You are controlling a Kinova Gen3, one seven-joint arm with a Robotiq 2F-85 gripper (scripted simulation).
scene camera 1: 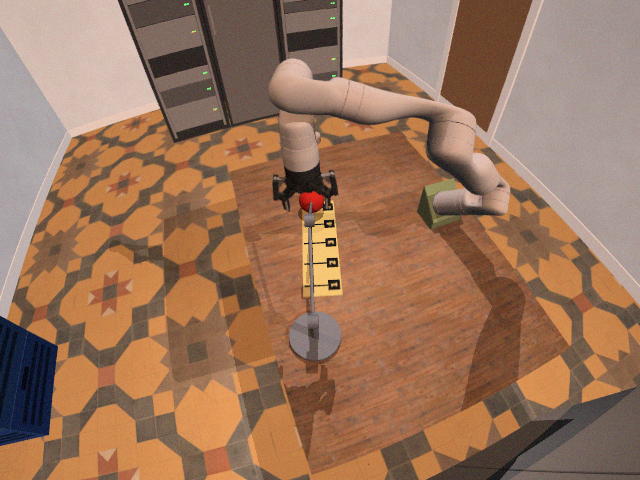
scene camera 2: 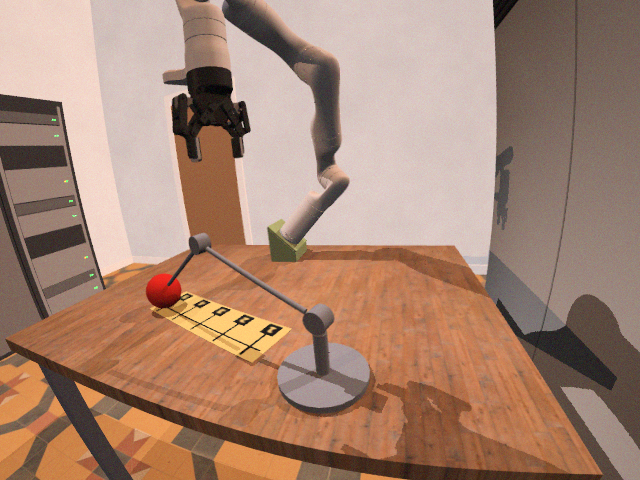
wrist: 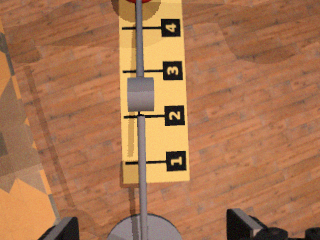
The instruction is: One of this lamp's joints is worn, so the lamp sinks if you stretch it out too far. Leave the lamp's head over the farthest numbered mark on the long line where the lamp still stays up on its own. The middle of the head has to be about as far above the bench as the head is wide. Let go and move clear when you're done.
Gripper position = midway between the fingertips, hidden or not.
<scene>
In view: the gripper [scene camera 2: 219, 159], a yellow numbered strip [scene camera 1: 326, 267] and a round grey base [scene camera 2: 328, 387].
The gripper also shows in scene camera 1 [scene camera 1: 307, 207]. The round grey base shows as well in scene camera 1 [scene camera 1: 320, 344].
</scene>
